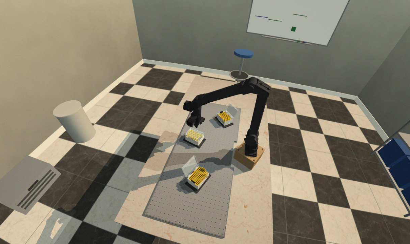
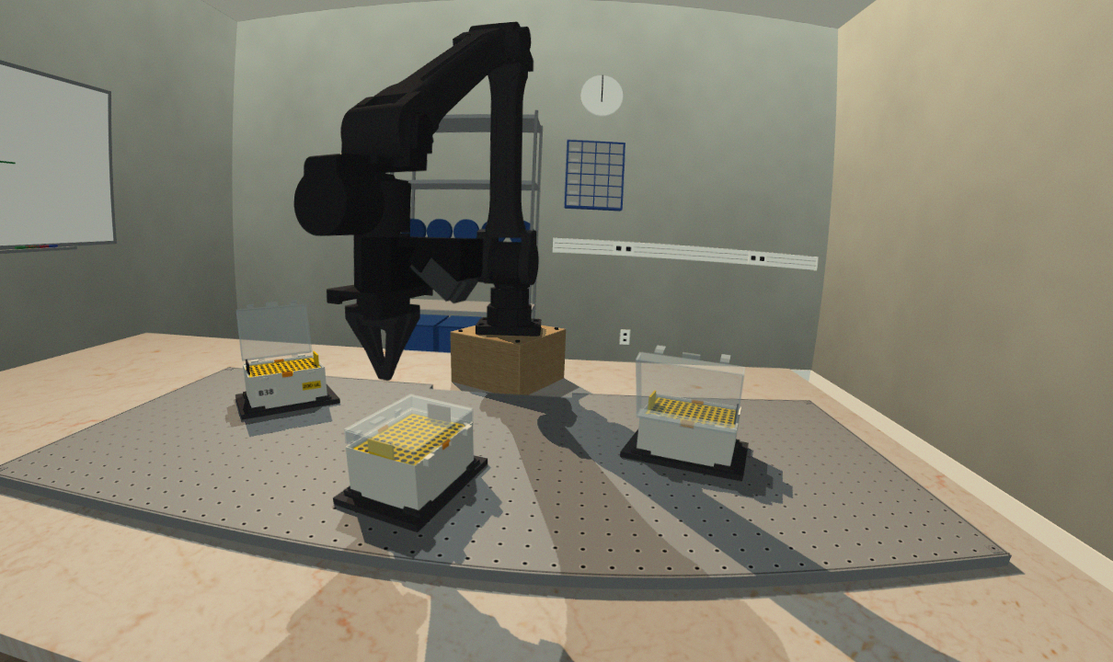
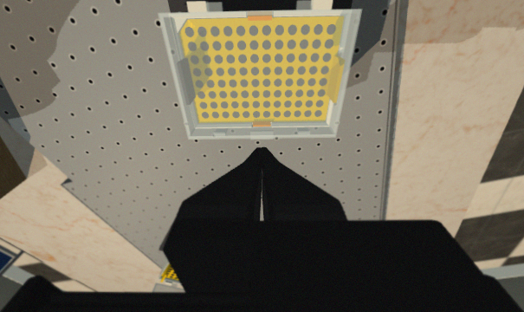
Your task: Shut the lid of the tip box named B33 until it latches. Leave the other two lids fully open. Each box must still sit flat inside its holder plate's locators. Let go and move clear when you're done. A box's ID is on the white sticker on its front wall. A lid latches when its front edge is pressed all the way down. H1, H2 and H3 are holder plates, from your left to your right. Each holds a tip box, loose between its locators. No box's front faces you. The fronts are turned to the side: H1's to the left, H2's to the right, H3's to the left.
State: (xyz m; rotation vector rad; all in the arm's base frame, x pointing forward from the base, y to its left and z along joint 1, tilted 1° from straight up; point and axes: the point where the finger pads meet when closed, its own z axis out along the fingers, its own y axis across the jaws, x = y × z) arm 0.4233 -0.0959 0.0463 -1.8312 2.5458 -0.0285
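The tip box lid is 1 cm ahead of my hand, 3 cm to the left of it and 6 cm below it. Round my hand: tip box: 21 cm behind, 26 cm to the right, 6 cm below.
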